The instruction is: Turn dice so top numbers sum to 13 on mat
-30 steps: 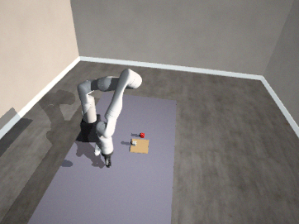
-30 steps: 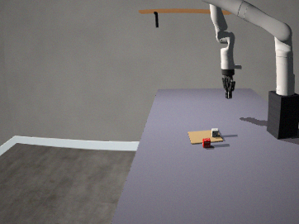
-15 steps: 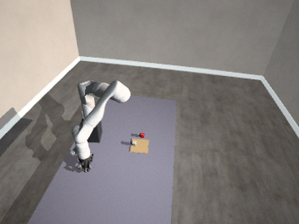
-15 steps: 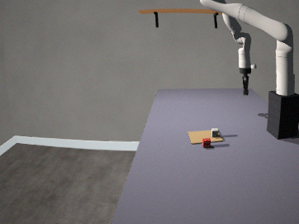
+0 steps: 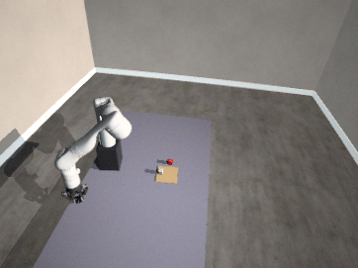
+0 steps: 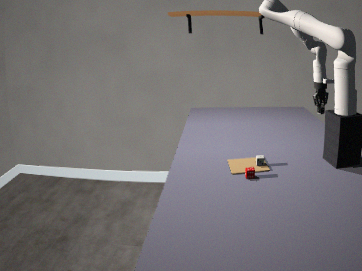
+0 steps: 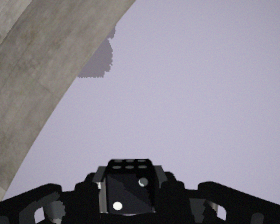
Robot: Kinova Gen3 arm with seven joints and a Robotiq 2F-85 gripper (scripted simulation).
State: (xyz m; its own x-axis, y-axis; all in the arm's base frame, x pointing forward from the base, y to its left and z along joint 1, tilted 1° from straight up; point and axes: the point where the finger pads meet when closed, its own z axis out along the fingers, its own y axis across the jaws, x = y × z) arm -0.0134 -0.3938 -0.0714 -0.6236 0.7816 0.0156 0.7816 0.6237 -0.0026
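Right now my hand is 41 cm short of the red die, 49 cm to the right of it and 11 cm above it. Round my hand: black die: right at my hand; tan mat: 41 cm ahead, 38 cm to the left, 13 cm below; white die: 37 cm ahead, 38 cm to the left, 11 cm below.
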